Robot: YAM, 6 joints.
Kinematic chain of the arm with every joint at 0, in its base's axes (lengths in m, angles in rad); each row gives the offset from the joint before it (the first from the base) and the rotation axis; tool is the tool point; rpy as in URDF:
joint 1: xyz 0 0 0.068 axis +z
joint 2: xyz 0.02 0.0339 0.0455 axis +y
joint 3: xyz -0.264 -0.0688 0 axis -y
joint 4: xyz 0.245 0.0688 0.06 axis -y
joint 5: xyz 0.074 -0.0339 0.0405 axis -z
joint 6: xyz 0.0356 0 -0.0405 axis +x
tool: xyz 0 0 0 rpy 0 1.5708 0
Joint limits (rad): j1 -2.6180..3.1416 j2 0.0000..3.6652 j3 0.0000..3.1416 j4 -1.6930..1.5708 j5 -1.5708..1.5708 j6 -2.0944..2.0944
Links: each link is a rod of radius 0.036 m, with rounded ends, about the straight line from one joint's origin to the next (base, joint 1, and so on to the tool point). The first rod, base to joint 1, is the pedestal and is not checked.
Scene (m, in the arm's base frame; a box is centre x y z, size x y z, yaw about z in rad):
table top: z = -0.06
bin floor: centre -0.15 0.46 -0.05 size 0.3 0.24 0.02 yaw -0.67
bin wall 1: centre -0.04 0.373 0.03 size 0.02 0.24 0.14 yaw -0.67
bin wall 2: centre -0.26 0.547 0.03 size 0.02 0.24 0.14 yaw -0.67
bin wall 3: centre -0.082 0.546 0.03 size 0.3 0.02 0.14 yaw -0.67
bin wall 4: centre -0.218 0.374 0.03 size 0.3 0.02 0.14 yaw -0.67
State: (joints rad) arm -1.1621 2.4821 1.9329 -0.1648 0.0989 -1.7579
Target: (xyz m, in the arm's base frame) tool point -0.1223 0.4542 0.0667
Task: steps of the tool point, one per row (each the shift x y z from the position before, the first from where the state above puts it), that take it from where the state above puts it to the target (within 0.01 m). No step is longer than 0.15 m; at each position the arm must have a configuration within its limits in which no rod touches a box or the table.
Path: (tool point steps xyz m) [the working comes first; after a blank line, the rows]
Joints at the target: 1.8240 2.3700 1.5804 -0.3467 -0.1304 -1.7579
Straight joint move there: touches bin wall 1, bin wall 3.

1: 0.1250 0.0815 0.0096
2: 0.0972 0.1113 0.0094
3: 0.0624 0.1320 0.0092
4: 0.0240 0.1421 0.0089
5: -0.0155 0.1416 0.0087
6: -0.0527 0.1301 0.0085
7: -0.0848 0.1092 0.0082
8: -0.1098 0.0809 0.0079
9: -0.1255 0.0471 0.0076
10: -0.1315 0.0109 0.0073
11: -0.1271 -0.0249 0.0071
12: -0.0016 0.0063 -0.0767
13: 0.0016 -0.0063 -0.0759

